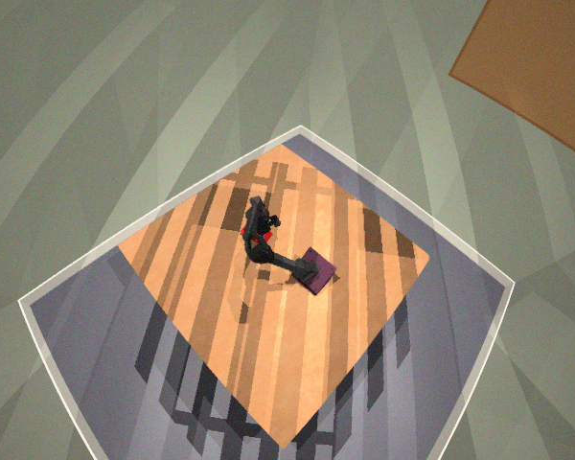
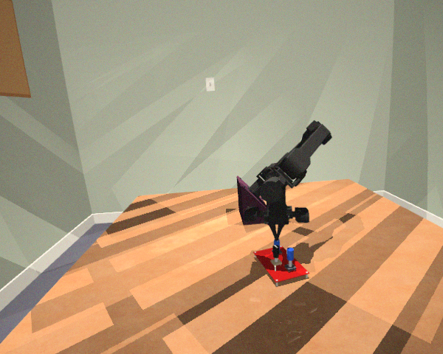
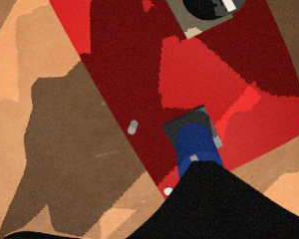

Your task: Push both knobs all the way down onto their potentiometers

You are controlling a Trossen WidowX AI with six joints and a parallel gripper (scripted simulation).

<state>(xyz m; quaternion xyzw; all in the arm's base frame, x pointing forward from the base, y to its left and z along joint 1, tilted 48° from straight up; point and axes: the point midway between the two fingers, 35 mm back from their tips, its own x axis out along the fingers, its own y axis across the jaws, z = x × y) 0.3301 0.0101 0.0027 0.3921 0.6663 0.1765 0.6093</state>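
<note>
Right now the blue knob is 10 mm below my gripper tip. The rest, counted from my gripper tip: black slotted knob (60 mm ahead, 20 mm to the right).
</note>
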